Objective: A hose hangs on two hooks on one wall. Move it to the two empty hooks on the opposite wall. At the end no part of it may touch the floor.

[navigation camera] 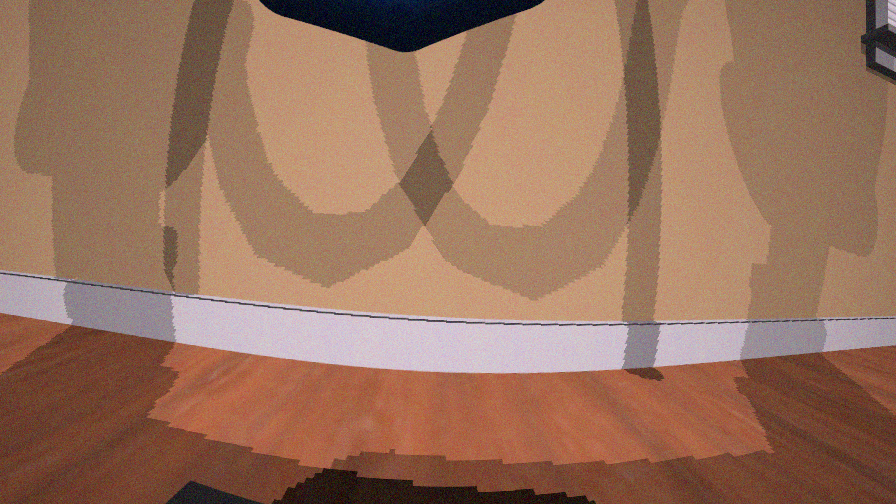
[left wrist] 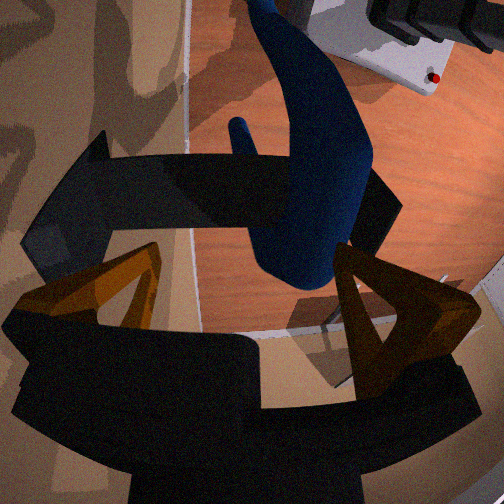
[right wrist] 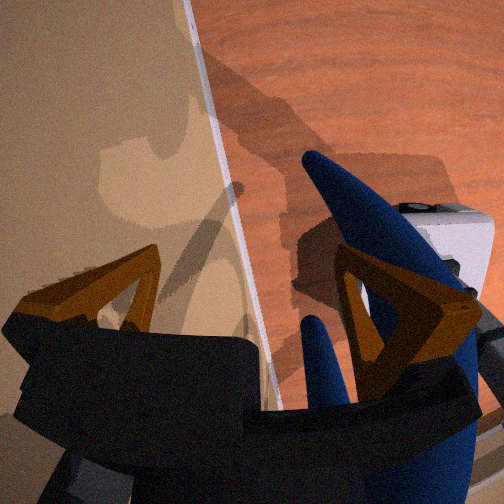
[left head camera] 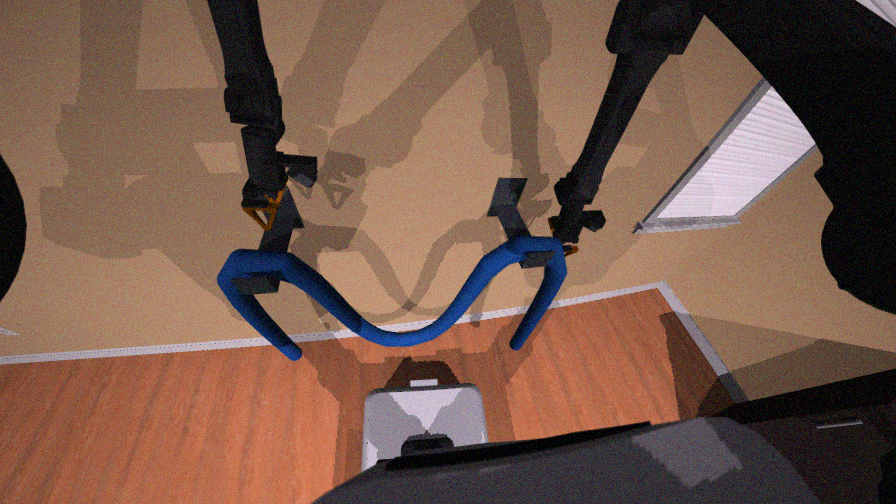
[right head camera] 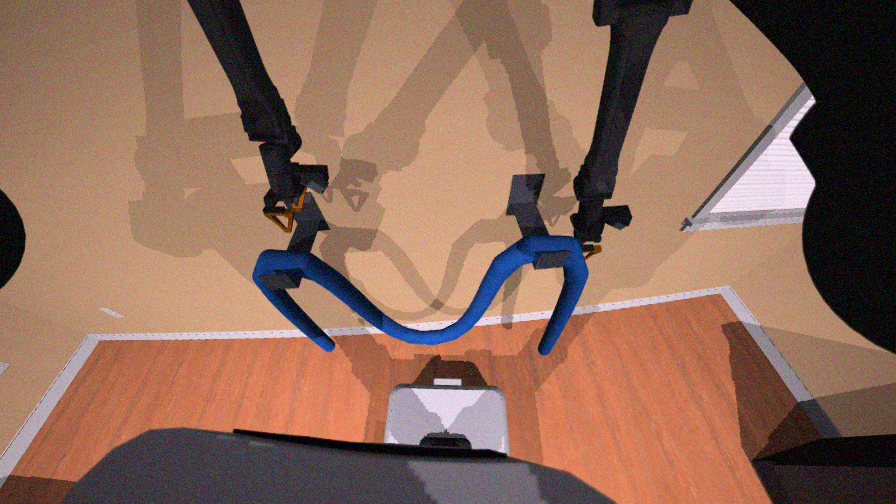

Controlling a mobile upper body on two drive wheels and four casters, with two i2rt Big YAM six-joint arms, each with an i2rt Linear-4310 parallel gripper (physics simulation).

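Observation:
A blue hose (left head camera: 401, 335) hangs in a sagging curve on two dark hooks on the tan wall, the left hook (left head camera: 275, 235) and the right hook (left head camera: 510, 203). Both ends hang down clear of the wooden floor. My left gripper (left head camera: 263, 213) is open just above the left hook. In the left wrist view (left wrist: 250, 270) the hose bend (left wrist: 315, 190) lies just beyond its fingertips, over the hook (left wrist: 165, 190). My right gripper (left head camera: 563, 241) is open at the hose's right bend. In the right wrist view (right wrist: 247, 255) the hose (right wrist: 395, 240) runs along its right-hand finger. The hose's lowest part shows in the navigation view (navigation camera: 401, 21).
A window (left head camera: 733, 169) is in the adjoining wall at the right, close to my right arm. A white baseboard (navigation camera: 438, 344) runs along the wall. My grey base (left head camera: 426, 420) stands on the floor below the hose. The room corner (left head camera: 664, 288) is at the right.

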